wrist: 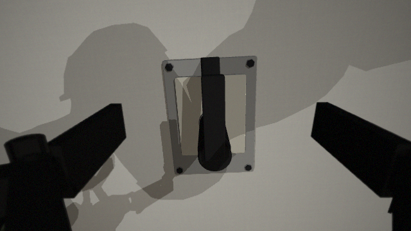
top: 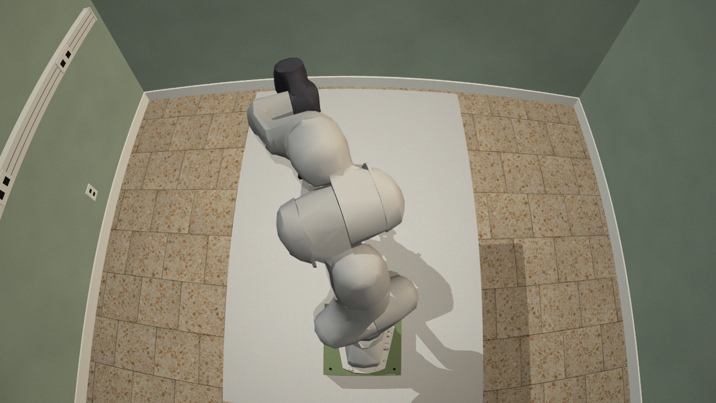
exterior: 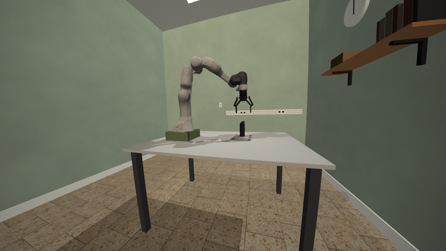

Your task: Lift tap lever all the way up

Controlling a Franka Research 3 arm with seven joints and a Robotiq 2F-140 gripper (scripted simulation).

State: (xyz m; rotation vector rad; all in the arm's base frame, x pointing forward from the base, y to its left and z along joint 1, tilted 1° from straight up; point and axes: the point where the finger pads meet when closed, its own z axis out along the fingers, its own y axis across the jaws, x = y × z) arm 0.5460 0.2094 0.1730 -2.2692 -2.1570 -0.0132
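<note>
The dark lever is 100 mm below my hand and 30 mm to the right of it. From my hand the other things lie so: tap: 150 mm below, 60 mm to the right; plate: 250 mm below, 90 mm to the right.
</note>
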